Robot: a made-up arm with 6 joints.
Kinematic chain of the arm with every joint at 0, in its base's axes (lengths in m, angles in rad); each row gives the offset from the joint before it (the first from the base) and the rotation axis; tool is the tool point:
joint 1: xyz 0 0 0.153 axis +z
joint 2: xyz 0 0 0 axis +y
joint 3: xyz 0 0 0.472 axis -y
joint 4: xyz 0 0 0 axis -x
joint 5: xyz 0.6 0 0 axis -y
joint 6: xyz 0 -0.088 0 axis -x
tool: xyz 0 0 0
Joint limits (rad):
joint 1: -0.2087..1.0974
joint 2: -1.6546..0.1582
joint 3: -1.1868..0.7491
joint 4: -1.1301..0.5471
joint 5: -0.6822..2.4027
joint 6: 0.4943..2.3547
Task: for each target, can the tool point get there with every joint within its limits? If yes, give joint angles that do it. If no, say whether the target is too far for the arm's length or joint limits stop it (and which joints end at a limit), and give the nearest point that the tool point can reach.
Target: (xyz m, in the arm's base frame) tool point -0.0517 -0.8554 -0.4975
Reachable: no: joint limits stop it (at a limit: joint 1, joint 2, joint 3) | nearest point 0.1672 -0.1230 0.0298 | short by 0.929 m
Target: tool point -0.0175 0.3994 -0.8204
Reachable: no: joint limits stop it (at a limit: joint 1, joint 2, joint 4) | nearest point 0.1188 0.1495 0.0245 | short by 0.892 m
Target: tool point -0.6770 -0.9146 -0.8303
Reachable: no: too far | nearest point -0.5641 -0.7620 0.4833 | short by 1.327 m
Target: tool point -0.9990 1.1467 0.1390
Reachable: no: too far | nearest point -0.9401 0.1223 0.4833 | short by 1.082 m
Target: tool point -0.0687 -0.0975 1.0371
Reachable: yes | joints 0.2064 -0.7806 0.4261 -0.3902 1.3776 0.9333
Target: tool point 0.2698 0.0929 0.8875
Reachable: yes | joints 0.6388 -0.5167 0.0826 -0.1978 0.3754 1.0037
